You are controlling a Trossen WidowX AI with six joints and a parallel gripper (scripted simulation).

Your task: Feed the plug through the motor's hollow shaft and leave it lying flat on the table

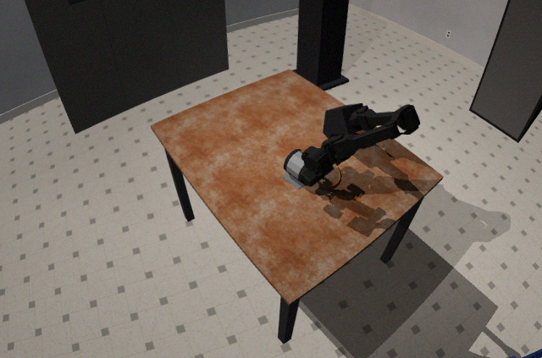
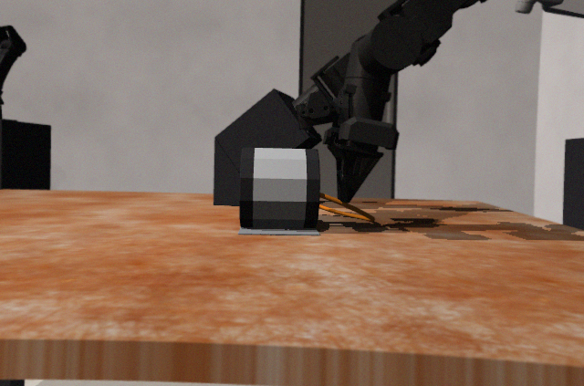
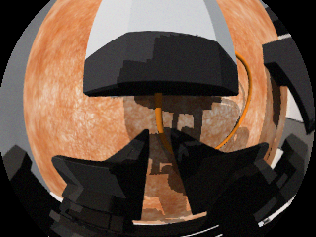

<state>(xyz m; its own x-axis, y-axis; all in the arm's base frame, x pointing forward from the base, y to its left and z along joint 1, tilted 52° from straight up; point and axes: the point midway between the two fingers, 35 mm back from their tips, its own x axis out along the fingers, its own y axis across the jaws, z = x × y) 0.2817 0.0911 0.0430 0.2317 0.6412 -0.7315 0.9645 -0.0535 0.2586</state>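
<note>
The grey plug is 2 cm ahead of my hand, 12 cm to the right of it and 2 cm below it.
</note>
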